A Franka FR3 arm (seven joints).
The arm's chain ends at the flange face. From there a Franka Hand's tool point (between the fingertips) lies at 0.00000 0.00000 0.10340 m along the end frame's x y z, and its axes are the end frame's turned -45 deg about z.
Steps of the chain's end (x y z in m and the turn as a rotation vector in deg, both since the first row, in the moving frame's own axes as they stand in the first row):
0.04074, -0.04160, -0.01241, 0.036, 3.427, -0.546
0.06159, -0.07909, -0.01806, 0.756, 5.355, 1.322
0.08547, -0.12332, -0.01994, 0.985, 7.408, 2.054
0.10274, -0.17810, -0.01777, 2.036, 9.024, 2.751
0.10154, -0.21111, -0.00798, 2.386, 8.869, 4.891
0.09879, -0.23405, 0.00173, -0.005, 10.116, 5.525
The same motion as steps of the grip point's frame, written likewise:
0.06266, 0.00370, -0.01259, -2.398, 2.449, -0.546
0.10719, -0.00642, -0.01852, -3.252, 4.321, 1.322
0.15817, -0.01840, -0.02082, -4.542, 5.935, 2.054
0.21242, -0.04407, -0.01911, -4.941, 7.821, 2.751
0.23501, -0.06864, -0.00930, -4.584, 7.958, 4.891
0.24755, -0.08219, 0.00012, -7.157, 7.150, 5.525

